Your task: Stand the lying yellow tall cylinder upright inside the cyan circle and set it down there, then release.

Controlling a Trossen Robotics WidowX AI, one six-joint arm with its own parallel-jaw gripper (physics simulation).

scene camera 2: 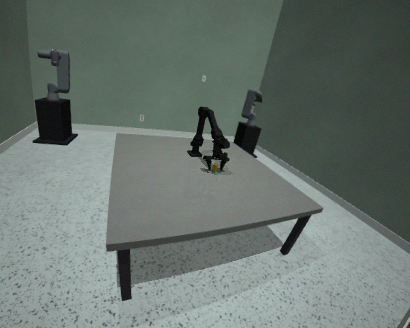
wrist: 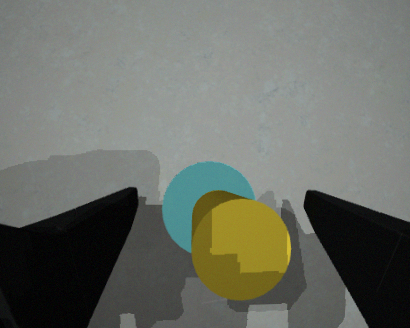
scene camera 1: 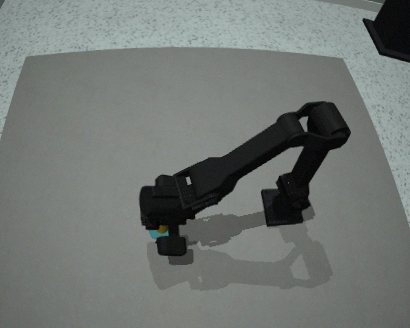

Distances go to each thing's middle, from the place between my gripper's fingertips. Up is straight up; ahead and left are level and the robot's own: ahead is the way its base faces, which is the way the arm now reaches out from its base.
Labels:
Right now my hand is 10 mm past the yellow tall cylinder (wrist: pixel 241 248) and 10 mm below it. Round my hand: cyan circle (wrist: pixel 192 182) 10 mm behind, 20 mm below.

